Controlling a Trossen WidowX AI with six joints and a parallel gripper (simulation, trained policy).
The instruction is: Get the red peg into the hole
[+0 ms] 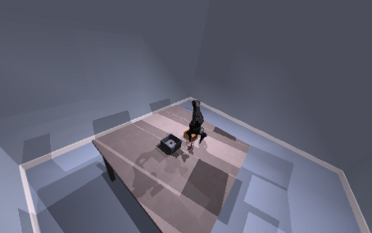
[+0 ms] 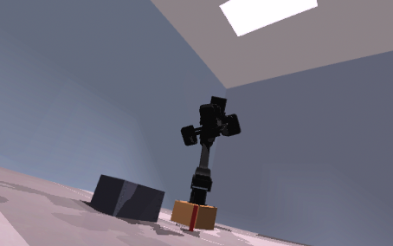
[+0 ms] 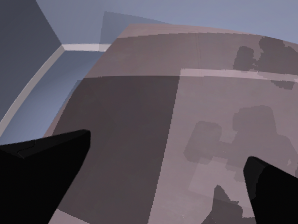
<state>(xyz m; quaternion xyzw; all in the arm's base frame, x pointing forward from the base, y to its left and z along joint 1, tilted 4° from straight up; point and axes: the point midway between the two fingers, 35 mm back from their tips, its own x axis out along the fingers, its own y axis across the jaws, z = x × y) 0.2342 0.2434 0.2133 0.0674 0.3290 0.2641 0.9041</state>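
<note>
Now: the red peg 13 cm behind my gripper tip, 12 cm to the right of it and 22 cm below it. The rest, counted from my gripper tip: dark box: 5 cm ahead, 25 cm to the right, 23 cm below; pale plate: 5 cm ahead, 25 cm to the right, 21 cm below.
</note>
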